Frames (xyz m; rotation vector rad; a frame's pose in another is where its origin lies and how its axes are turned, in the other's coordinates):
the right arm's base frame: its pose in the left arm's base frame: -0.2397 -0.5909 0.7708 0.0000 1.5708 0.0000
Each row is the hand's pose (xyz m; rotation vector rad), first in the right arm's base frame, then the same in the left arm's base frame.
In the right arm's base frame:
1: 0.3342 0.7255 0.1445 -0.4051 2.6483 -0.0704
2: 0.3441 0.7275 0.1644 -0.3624 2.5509 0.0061
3: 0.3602 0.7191 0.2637 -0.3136 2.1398 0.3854
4: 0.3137 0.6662 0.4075 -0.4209 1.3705 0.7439
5: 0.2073 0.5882 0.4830 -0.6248 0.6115 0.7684
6: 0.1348 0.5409 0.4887 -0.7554 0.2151 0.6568
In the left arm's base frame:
1: -0.0952 0.1346 0.4366 0.2930 -2.0199 -0.2062
2: -0.0753 0.1366 0.4267 0.2296 -2.1257 -0.2375
3: 0.0240 0.1282 0.4106 -0.0549 -2.4927 -0.5341
4: 0.1678 0.0753 0.4571 0.3102 2.8000 1.1186
5: 0.2433 -0.0027 0.5635 0.1221 2.0236 1.1844
6: 0.2490 -0.0500 0.6360 -0.0792 1.6358 1.1339

